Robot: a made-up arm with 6 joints. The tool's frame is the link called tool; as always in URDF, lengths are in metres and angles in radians. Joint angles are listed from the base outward. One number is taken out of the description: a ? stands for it. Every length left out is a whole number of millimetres.
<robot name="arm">
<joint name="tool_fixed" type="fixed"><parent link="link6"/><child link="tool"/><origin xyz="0.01 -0.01 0" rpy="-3.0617 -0.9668 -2.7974"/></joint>
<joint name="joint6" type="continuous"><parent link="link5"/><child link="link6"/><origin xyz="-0.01 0.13 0" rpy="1.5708 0 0"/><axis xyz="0 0 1"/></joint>
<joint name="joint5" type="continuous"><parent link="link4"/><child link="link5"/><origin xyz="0.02 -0.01 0" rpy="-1.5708 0 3.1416"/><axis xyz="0 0 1"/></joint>
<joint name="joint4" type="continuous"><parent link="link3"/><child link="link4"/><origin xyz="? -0.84 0" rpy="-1.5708 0 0"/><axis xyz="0 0 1"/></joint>
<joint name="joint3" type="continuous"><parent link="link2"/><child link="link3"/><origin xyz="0.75 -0.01 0" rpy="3.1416 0 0"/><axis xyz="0 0 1"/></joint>
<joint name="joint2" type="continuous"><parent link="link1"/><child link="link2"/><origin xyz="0 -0.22 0" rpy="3.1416 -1.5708 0"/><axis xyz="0 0 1"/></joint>
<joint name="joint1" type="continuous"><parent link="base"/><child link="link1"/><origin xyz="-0.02 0.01 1.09" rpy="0 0 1.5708"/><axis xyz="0 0 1"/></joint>
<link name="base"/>
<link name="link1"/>
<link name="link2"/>
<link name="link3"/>
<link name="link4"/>
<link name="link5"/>
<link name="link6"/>
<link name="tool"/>
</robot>
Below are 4 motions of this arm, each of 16 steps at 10 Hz.
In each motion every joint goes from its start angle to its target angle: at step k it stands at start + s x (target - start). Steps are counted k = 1, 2, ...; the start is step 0. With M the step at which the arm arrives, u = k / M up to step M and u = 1 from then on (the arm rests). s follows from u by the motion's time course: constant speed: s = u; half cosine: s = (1 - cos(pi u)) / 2; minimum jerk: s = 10 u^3 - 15 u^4 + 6 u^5.
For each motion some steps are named. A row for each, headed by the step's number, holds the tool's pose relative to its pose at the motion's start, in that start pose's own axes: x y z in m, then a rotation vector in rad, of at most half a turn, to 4 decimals.
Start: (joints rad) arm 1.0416 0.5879 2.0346 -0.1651 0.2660 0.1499
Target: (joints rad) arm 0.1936 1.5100 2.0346 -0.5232 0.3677 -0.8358
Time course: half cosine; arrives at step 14
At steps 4, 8, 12, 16:
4: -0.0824 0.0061 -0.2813 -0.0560 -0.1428 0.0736
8: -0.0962 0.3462 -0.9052 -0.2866 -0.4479 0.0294
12: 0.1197 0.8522 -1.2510 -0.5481 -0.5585 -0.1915
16: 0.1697 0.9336 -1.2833 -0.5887 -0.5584 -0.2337

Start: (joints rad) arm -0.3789 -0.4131 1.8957 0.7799 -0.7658 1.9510
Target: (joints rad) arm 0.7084 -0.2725 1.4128 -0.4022 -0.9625 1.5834
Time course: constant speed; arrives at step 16
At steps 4, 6, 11, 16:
4: -0.0620 -0.1350 0.2571 -0.3922 0.4521 0.2414
6: -0.0568 -0.1788 0.3852 -0.5935 0.6754 0.3705
11: 0.0313 -0.2064 0.6646 -1.1037 1.2346 0.7008
16: 0.1674 -0.1275 0.8421 -1.6132 1.8123 1.0117

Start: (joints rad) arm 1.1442 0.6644 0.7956 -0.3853 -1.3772 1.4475
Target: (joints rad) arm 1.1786 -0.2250 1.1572 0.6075 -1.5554 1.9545
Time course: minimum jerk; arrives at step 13
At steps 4, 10, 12, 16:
4: 0.2751 -0.0811 -0.0575 0.0802 -0.2118 -0.1951
10: 1.1703 -0.9778 -0.1514 0.0199 -1.2082 -0.6340
12: 1.2187 -1.1155 -0.1440 -0.0297 -1.3052 -0.6376
16: 1.2208 -1.1225 -0.1435 -0.0324 -1.3099 -0.6375

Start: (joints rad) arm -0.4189 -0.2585 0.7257 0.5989 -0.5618 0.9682
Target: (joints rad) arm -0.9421 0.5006 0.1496 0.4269 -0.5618 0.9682
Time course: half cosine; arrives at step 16
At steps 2, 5, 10, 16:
2: -0.0321 -0.0358 0.0483 0.0433 0.0006 0.0305
5: -0.1888 -0.2502 0.2419 0.2441 -0.0048 0.1914
10: -0.5094 -0.9985 0.3905 0.6755 -0.0719 0.6932
16: -0.5701 -1.5240 0.2343 0.8834 -0.1463 1.0848

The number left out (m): 0.27
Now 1 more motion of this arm.
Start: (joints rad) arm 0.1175 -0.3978 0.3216 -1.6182 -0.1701 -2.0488
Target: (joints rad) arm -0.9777 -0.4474 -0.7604 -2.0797 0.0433 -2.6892
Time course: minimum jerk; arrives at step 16
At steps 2, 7, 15, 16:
2: 0.0066 -0.0112 0.0134 0.0038 0.0154 0.0201
7: 0.2501 -0.3411 0.2065 0.1218 0.2506 0.5886
15: 0.9540 -0.7527 0.0045 0.3939 -0.0063 1.7636
16: 0.9569 -0.7530 0.0030 0.3950 -0.0089 1.7678

